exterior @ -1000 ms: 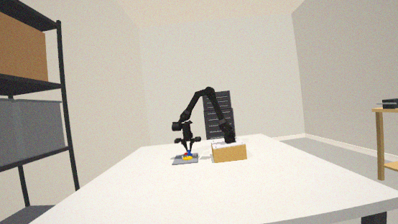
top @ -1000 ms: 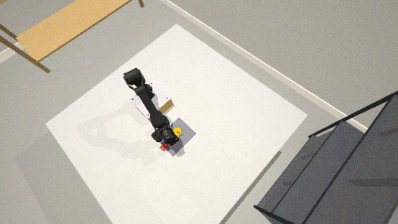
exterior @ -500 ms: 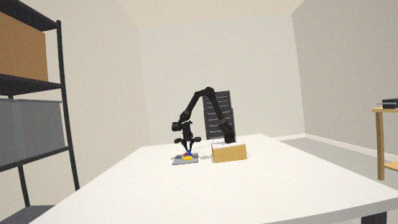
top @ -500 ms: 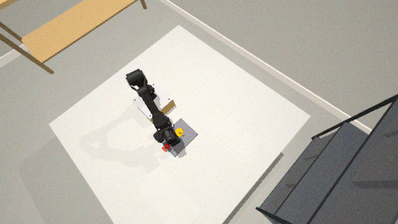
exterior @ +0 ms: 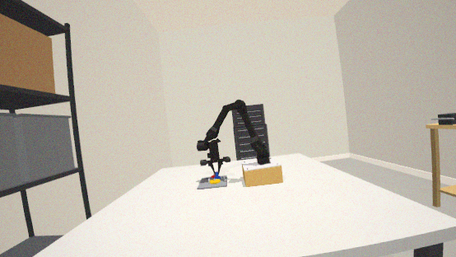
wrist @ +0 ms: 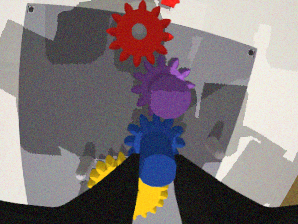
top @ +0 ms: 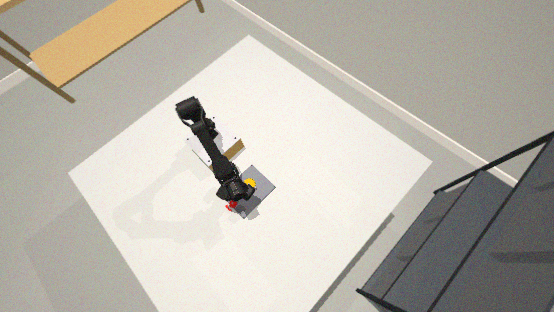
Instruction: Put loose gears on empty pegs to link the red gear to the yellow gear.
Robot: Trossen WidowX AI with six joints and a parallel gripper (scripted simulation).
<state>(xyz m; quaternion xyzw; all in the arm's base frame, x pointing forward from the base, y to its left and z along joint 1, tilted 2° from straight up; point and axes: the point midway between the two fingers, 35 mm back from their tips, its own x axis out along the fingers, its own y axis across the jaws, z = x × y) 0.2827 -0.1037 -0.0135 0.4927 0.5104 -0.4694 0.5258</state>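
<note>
My gripper tip is 10 mm above the blue gear. The rest, counted from my gripper tip: purple gear (40 mm to the right, 20 mm below); then red gear (70 mm to the right, 30 mm below, 20 mm ahead); then yellow gear (50 mm to the left, 20 mm below, 20 mm ahead).
</note>
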